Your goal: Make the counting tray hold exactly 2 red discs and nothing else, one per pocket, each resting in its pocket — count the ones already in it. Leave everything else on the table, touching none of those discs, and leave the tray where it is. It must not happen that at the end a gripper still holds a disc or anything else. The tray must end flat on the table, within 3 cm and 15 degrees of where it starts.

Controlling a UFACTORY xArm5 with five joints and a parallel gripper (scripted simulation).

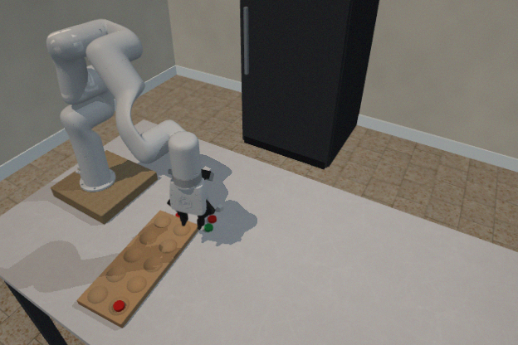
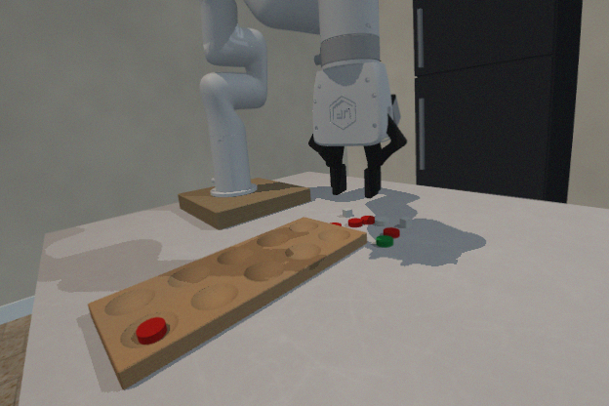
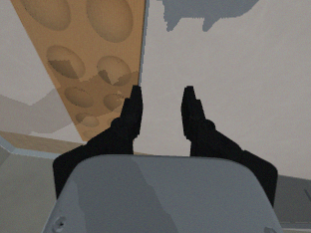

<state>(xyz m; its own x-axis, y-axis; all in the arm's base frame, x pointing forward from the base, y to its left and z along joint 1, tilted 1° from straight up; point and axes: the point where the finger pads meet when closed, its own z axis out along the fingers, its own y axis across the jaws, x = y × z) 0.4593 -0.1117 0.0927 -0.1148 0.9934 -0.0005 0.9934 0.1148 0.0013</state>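
My gripper is now 9 cm to the right of the green disc and 12 cm above it. The rest, counted from my hand: wooden counting tray (12 cm behind, 11 cm to the right, 12 cm below); white disc (5 cm behind, 17 cm to the left, 12 cm below).
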